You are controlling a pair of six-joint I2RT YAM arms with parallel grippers.
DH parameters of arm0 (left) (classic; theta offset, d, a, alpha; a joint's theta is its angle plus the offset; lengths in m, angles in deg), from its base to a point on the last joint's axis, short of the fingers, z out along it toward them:
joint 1: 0 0.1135 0.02 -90
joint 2: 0 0 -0.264 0
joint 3: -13.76 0 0.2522 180
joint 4: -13.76 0 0.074 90
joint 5: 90 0 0 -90
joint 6: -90 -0.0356 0 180
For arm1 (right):
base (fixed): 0 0 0 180
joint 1: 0 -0.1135 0.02 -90
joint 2: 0 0 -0.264 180
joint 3: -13.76 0 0.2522 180
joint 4: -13.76 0 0.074 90
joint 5: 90 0 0 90
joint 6: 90 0.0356 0 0
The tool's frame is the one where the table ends.
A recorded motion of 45 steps. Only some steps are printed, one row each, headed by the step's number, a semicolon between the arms.
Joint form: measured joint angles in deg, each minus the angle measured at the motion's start. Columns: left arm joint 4, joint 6, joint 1, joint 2, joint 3, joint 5; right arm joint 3, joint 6, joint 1, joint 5, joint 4, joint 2.
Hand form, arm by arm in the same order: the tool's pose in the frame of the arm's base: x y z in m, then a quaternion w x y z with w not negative. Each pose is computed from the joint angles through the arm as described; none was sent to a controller.
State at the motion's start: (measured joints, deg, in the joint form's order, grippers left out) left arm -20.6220 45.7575 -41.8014 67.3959 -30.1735 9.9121; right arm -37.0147 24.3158 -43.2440 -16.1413 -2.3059 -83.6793
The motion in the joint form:
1: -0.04 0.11 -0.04 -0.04 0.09 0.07; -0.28 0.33 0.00 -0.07 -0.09 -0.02
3: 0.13 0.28 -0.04 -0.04 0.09 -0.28; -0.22 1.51 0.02 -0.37 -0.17 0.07
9: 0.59 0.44 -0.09 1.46 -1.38 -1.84; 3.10 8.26 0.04 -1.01 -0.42 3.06
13: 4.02 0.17 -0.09 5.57 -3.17 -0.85; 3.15 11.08 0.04 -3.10 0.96 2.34
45: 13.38 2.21 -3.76 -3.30 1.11 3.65; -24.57 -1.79 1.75 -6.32 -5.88 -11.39
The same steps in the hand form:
1: 0.1505 -0.1430 0.1641 0.14047 -0.00962 0.95771 -0.25092; 0.1933 0.1954 0.1585 0.21526 -0.19870 0.90651 0.30399
3: 0.1508 -0.1431 0.1643 0.14323 -0.01175 0.95751 -0.25003; 0.1929 0.1952 0.1585 0.21034 -0.19001 0.90822 0.30787
9: 0.1567 -0.1472 0.1670 0.15468 -0.01618 0.95733 -0.24357; 0.1815 0.1849 0.1548 0.18464 -0.13737 0.91872 0.32092
13: 0.1677 -0.1579 0.1652 0.15621 -0.01066 0.95410 -0.25530; 0.1821 0.1872 0.1535 0.16922 -0.12148 0.91681 0.34068
45: 0.1481 -0.1630 0.1864 0.19651 0.02869 0.90892 -0.36664; 0.2611 0.2491 0.2203 0.24629 -0.22609 0.86953 0.36351

